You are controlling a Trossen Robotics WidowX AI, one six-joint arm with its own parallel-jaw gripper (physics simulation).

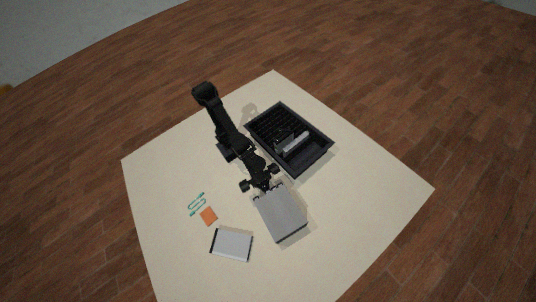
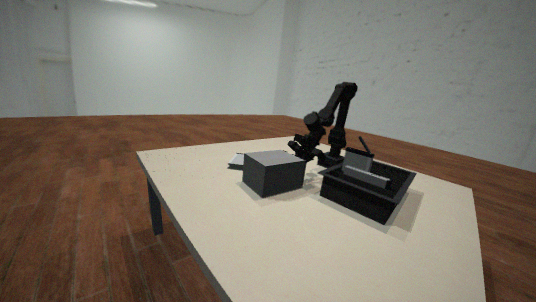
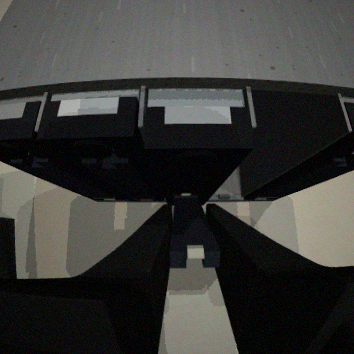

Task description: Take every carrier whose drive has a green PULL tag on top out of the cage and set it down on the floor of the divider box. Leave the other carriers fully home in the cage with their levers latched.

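Seen in the pictures: gripper, fingertip midpoint: (image 1: 267, 191) (image 3: 188, 211); arm's base, origin of the base link: (image 1: 228, 143) (image 2: 334, 155).
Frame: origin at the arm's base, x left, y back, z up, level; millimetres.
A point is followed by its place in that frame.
The grey cage (image 1: 282, 215) @[y -491, x 10, z 58 mm] (image 2: 274, 175) @[y -528, x 79, z 19 mm] (image 3: 175, 45) @[y -396, x 24, z 58 mm] stands on the table, its carrier fronts facing the arm. My gripper (image 1: 266, 188) @[y -354, x 22, z 1 mm] (image 2: 309, 159) (image 3: 188, 211) @[y -354, x 22, z 1 mm] is shut on the dark swung-out lever of a carrier (image 3: 200, 135) @[y -368, x 20, z 55 mm] in the cage, low at its front. That carrier has a pale label; an open bay (image 3: 295, 120) @[y -383, x -24, z 32 mm] lies to its right. Another carrier (image 3: 90, 122) @[y -375, x 48, z 55 mm] stands to its left, with more at both sides. No green tag can be made out on them. The divider box (image 1: 314, 165) @[y -357, x 299, z -61 mm] (image 2: 352, 200) @[y -357, x 294, z -25 mm] holds an upright grey carrier (image 1: 284, 138) @[y -233, x 218, z 110 mm] (image 2: 357, 161) @[y -232, x 228, z 75 mm] and a pale long piece (image 1: 296, 143) @[y -258, x 270, z 48 mm] (image 2: 366, 176) @[y -260, x 285, z 40 mm].
A flat light-grey unit with a dark edge (image 1: 231, 244) @[y -448, x -235, z -34 mm] (image 2: 236, 161) @[y -494, x -218, z -34 mm] lies on the table beside the cage. An orange square (image 1: 208, 216) @[y -270, x -276, z -55 mm] and a teal cable (image 1: 197, 204) @[y -178, x -305, z -56 mm] lie to the left of the arm. The divider box stands close to the arm and cage.
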